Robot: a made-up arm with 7 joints. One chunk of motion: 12 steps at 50 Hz.
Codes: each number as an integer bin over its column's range. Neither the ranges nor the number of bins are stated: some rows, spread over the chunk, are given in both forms.
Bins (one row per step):
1: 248 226 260 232 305 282 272
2: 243 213 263 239 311 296 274
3: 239 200 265 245 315 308 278
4: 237 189 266 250 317 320 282
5: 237 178 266 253 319 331 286
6: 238 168 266 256 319 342 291
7: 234 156 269 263 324 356 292
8: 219 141 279 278 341 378 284
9: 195 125 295 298 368 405 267
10: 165 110 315 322 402 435 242
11: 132 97 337 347 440 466 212
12: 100 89 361 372 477 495 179
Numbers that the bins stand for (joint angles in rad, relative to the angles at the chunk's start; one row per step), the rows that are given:
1: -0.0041 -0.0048 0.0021 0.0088 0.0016 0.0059 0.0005
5: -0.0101 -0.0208 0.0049 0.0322 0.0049 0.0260 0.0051
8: -0.0200 -0.0331 0.0110 0.0601 0.0101 0.0453 0.0045
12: -0.0852 -0.0504 0.0495 0.1650 0.0420 0.0934 -0.0305
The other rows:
2: -0.0068 -0.0091 0.0035 0.0166 0.0030 0.0116 0.0012
3: -0.0090 -0.0135 0.0045 0.0233 0.0040 0.0166 0.0025
4: -0.0101 -0.0171 0.0049 0.0289 0.0044 0.0215 0.0038
6: -0.0096 -0.0241 0.0049 0.0356 0.0049 0.0305 0.0068
7: -0.0118 -0.0281 0.0063 0.0434 0.0061 0.0363 0.0071
9: -0.0332 -0.0384 0.0186 0.0824 0.0164 0.0564 -0.0012
10: -0.0496 -0.0434 0.0279 0.1092 0.0244 0.0688 -0.0095
11: -0.0677 -0.0477 0.0383 0.1371 0.0333 0.0815 -0.0195

